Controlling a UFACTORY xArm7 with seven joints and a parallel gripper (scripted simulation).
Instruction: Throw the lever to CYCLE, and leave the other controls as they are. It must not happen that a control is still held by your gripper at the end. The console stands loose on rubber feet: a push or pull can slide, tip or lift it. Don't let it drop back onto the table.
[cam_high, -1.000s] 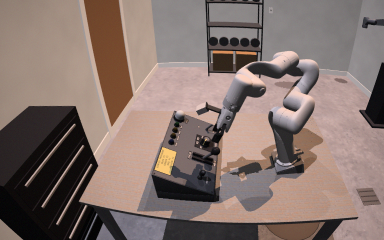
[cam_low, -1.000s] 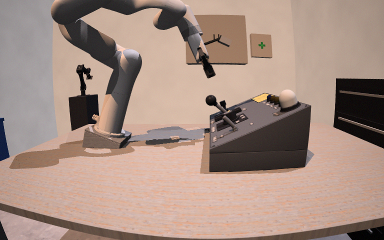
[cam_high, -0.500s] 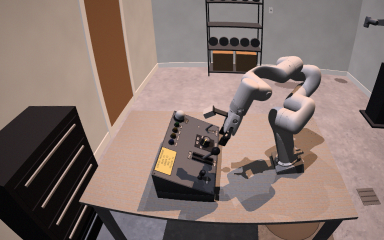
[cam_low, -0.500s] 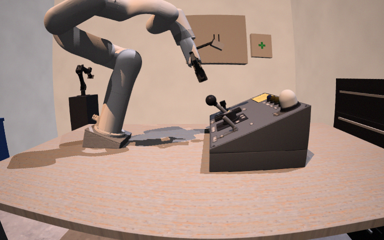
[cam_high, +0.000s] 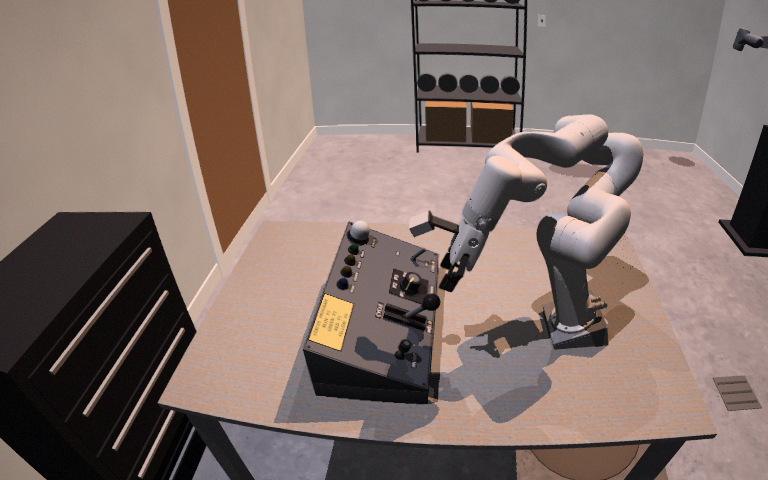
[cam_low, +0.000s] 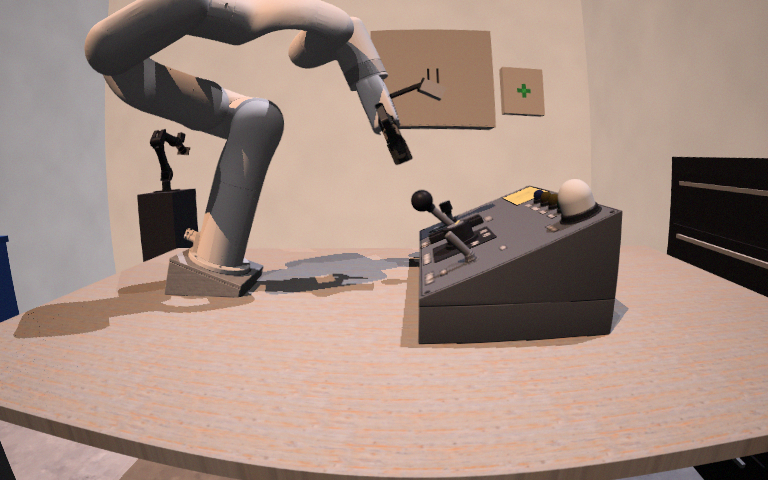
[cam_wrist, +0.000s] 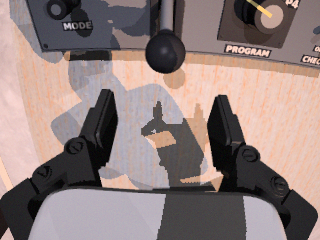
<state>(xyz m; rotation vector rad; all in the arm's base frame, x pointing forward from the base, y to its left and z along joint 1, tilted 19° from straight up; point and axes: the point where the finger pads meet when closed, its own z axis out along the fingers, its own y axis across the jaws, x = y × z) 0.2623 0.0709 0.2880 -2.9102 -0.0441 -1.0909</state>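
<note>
Now: the dark grey console 140 mm below my hand, 130 mm ahead of it and 60 mm to the right of it. From my hand the other things lie so: small mode toggle (120 mm to the left, 120 mm below, 80 mm ahead); program rotary knob (120 mm below, 100 mm to the right, 100 mm ahead).
</note>
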